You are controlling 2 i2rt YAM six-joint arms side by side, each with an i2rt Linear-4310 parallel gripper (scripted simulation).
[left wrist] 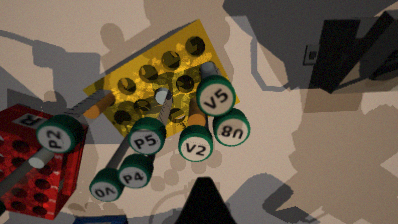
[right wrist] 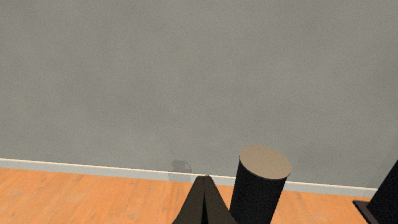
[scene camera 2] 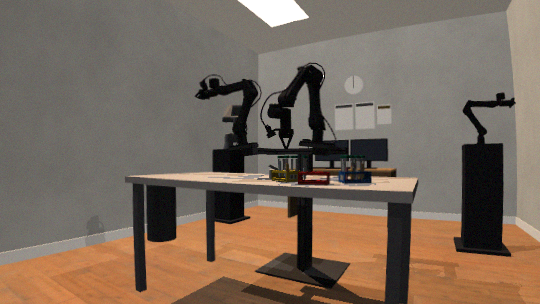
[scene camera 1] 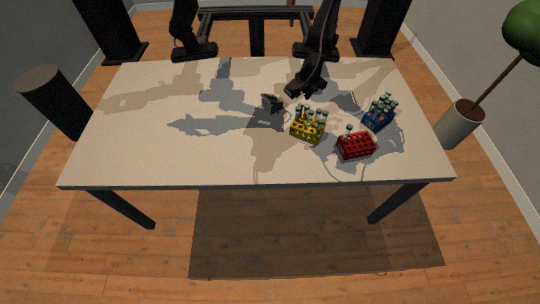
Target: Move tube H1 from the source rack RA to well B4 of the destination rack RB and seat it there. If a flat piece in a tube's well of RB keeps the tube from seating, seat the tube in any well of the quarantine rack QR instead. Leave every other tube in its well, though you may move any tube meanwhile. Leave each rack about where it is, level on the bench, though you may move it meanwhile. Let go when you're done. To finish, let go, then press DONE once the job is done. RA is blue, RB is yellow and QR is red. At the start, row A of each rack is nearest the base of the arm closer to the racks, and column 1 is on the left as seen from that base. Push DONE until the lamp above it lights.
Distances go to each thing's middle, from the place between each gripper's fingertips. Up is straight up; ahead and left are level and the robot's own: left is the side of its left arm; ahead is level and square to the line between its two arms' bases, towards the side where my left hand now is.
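Scene:
Counted from my left hand: yellow rack RB (left wrist: 180, 73), 3 cm ahead, 2 cm to the left, 14 cm below; red rack QR (scene camera 1: 364, 145), 12 cm ahead, 20 cm to the left, 14 cm below.
Relative to the yellow rack RB, my right hand is 91 cm to the right of it, 25 cm short of it and 56 cm above it. The red rack QR is 110 cm to the left of my right hand, 33 cm ahead of it and 56 cm below it.

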